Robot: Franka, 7 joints.
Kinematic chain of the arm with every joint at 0, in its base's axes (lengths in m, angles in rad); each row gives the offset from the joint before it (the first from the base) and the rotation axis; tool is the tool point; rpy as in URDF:
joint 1: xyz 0 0 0.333 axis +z
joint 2: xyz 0 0 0 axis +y
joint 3: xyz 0 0 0.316 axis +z
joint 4: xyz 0.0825 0 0 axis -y
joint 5: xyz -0.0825 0 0.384 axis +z
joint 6: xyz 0 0 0 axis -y
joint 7: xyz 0.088 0 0 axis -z
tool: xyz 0 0 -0.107 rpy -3.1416 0 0
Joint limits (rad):
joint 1: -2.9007..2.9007
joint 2: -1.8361..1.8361
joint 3: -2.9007..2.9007
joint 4: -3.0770..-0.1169
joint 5: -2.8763..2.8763
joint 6: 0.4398..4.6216
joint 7: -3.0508..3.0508
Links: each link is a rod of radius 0.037 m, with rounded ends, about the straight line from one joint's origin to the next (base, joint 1, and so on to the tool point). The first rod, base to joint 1, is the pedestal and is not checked.
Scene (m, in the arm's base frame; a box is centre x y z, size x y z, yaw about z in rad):
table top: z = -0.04
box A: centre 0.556 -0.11 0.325 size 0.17 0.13 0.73 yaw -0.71
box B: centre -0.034 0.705 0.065 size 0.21 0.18 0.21 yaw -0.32
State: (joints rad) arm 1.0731 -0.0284 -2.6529 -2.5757 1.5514 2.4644 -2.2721
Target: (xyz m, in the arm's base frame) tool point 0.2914 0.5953 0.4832
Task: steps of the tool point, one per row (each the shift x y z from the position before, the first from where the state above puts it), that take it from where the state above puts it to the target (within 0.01 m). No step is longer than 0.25 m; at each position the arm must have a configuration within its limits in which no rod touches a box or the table.
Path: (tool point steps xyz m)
1: 0.0855 0.0269 0.0673
2: 0.0717 0.0522 0.0447
3: 0.0502 0.0639 0.0232
4: 0.0269 0.0626 0.0064
5: 0.0064 0.0517 -0.0028
6: -0.0088 0.0362 -0.0045
7: 0.1179 0.0812 -0.0039
8: 0.0870 0.1364 -0.0178
9: 0.0256 0.1794 -0.0048
10: -0.0506 0.1874 0.0369
11: -0.1161 0.1475 0.0972

